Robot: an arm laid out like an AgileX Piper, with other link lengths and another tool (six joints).
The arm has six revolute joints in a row. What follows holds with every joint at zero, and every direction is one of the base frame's.
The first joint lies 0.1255 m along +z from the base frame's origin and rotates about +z.
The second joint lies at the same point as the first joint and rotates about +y.
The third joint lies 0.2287 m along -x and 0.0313 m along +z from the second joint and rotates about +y.
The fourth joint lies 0.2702 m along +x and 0.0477 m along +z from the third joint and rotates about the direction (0.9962, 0, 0.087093).
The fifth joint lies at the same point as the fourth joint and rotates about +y.
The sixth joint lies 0.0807 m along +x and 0.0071 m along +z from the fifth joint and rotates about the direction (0.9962, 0, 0.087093).
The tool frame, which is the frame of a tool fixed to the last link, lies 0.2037 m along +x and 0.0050 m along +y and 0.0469 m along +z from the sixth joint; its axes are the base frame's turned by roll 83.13, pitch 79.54 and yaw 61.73 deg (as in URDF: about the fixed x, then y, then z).
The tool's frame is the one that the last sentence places.
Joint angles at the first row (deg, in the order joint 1, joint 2, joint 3, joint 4, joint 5, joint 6):
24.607, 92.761, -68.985, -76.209, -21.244, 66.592
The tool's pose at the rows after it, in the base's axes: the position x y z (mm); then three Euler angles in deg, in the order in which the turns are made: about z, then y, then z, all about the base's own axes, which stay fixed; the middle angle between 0 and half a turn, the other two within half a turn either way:
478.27 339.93 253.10 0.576 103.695 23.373
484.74 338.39 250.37 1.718 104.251 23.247
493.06 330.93 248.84 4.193 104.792 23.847
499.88 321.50 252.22 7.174 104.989 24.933
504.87 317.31 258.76 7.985 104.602 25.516
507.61 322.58 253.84 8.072 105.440 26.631
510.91 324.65 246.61 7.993 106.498 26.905
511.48 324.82 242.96 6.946 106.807 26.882
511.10 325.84 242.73 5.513 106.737 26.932
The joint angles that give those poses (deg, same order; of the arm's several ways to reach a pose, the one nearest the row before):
24.606, 93.219, -69.575, -76.212, -21.242, 66.975
24.079, 94.521, -70.588, -76.096, -21.648, 67.944
22.020, 95.962, -71.489, -76.095, -24.274, 69.668
19.503, 96.998, -72.452, -76.704, -27.731, 72.293
18.169, 97.803, -74.134, -78.274, -29.446, 74.329
18.072, 99.666, -76.201, -80.824, -30.355, 76.797
18.039, 101.029, -77.463, -82.785, -30.457, 78.691
17.944, 101.388, -77.865, -84.218, -30.457, 79.073
17.944, 101.508, -78.477, -85.997, -30.458, 79.488

